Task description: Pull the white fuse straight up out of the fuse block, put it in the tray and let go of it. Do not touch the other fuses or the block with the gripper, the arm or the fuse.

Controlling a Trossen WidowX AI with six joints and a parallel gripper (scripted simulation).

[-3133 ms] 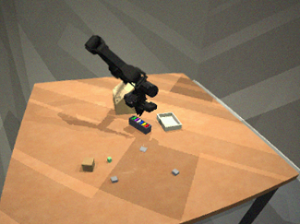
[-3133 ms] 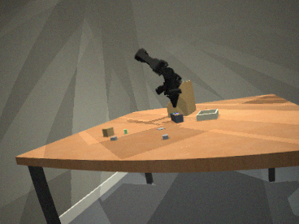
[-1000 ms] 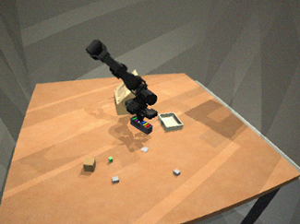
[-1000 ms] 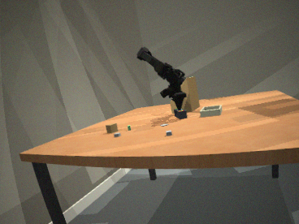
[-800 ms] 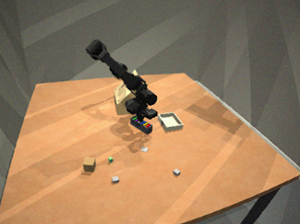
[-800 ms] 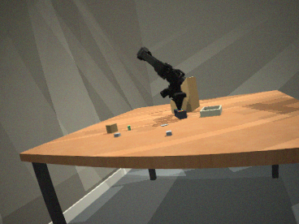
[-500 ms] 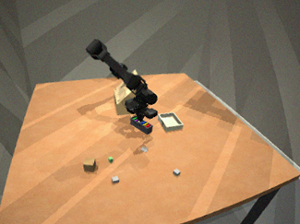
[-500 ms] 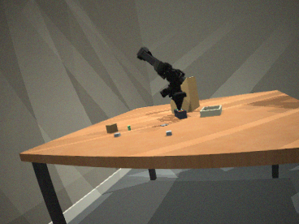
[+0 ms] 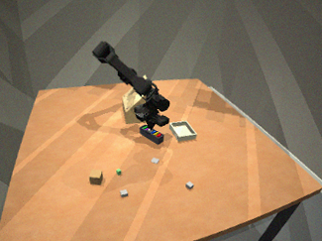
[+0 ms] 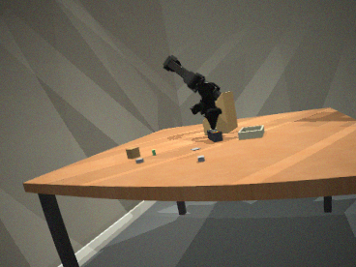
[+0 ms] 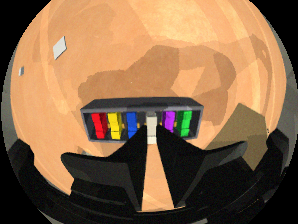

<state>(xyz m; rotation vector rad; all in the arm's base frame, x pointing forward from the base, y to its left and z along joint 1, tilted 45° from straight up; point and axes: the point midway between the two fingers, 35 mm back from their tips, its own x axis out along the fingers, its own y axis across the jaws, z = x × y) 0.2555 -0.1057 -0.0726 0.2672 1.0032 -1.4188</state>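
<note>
Now: gripper tip 18 cm to the right of the white tray, 4 cm above it and 2 cm short of it. The rest, counted from my gripper tip: small green cube: 22 cm to the right, 21 cm ahead, 3 cm below; then white fuse: 1 cm below; then brown cube: 31 cm to the right, 22 cm ahead, 2 cm below.
</note>
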